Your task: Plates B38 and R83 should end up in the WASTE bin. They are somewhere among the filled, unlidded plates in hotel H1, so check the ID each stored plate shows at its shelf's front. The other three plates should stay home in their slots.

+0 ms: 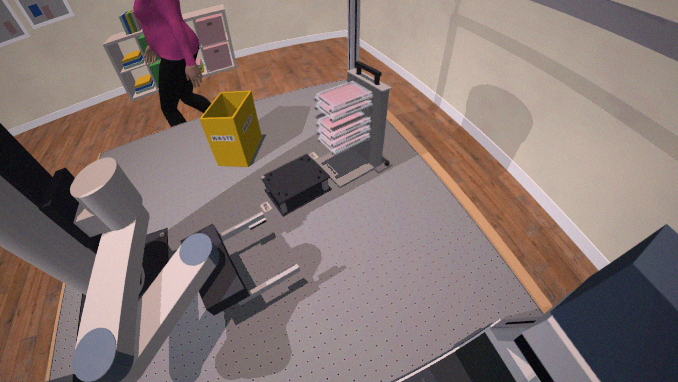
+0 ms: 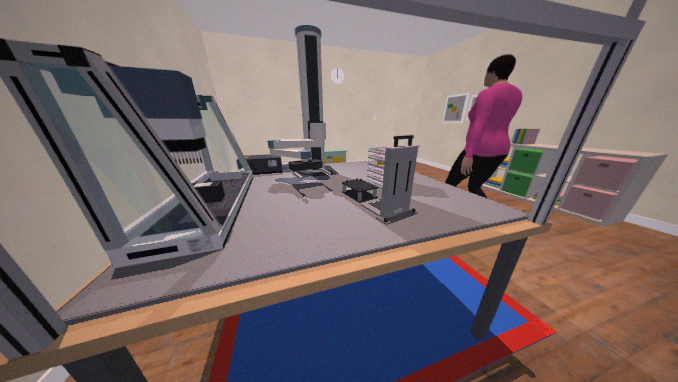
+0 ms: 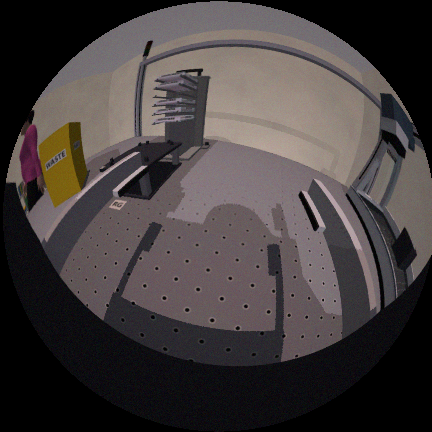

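Where they show: gripper, fingertip midpoint: (image 1: 279, 239) (image 2: 316, 176) (image 3: 222, 167); arm's base, link origin: (image 2: 315, 172).
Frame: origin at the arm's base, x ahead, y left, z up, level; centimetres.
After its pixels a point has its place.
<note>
Hotel H1 (image 1: 380, 125) @[x 83.0, y 11.8, z 18.1 cm] (image 2: 399, 187) @[x 83.6, y 18.2, z 14.0 cm] (image 3: 200, 107) @[x 81.8, y 12.5, z 16.6 cm] is a grey upright tower with a black handle. It holds several pink-filled plates (image 1: 345, 95) @[x 74.1, y 15.8, z 27.6 cm] (image 3: 175, 103) @[x 75.3, y 17.8, z 18.1 cm] stacked with gaps; their IDs are too small to read. The yellow WASTE bin (image 1: 231, 150) @[x 41.2, y 31.4, z 8.6 cm] (image 3: 62, 175) @[x 40.9, y 31.6, z 8.1 cm] stands upright, open at the top, apart from the hotel. My gripper (image 1: 281, 243) @[x 47.7, y -7.8, z 10.7 cm] (image 2: 314, 181) @[x 47.7, y -7.8, z 10.7 cm] (image 3: 222, 167) @[x 47.7, y -7.8, z 10.7 cm] is open and empty, its two long fingers wide apart, low above the perforated table. It is some way from the hotel, with a black platform between them.
The black platform (image 1: 295, 175) @[x 57.5, y 13.1, z 7.3 cm] (image 2: 360, 186) @[x 60.5, y 12.0, z 7.3 cm] stands on short posts in front of the hotel. An RG label (image 1: 266, 206) @[x 47.0, y 10.6, z 1.3 cm] (image 3: 118, 204) @[x 46.9, y 10.0, z 1.3 cm] lies beside it. A dark blue machine (image 1: 630, 285) @[x 69.8, y -47.8, z 48.6 cm] (image 2: 160, 100) @[x 77.8, y -52.0, z 43.3 cm] stands at the table's other side. A person (image 1: 167, 30) (image 2: 495, 120) is behind the bin.
</note>
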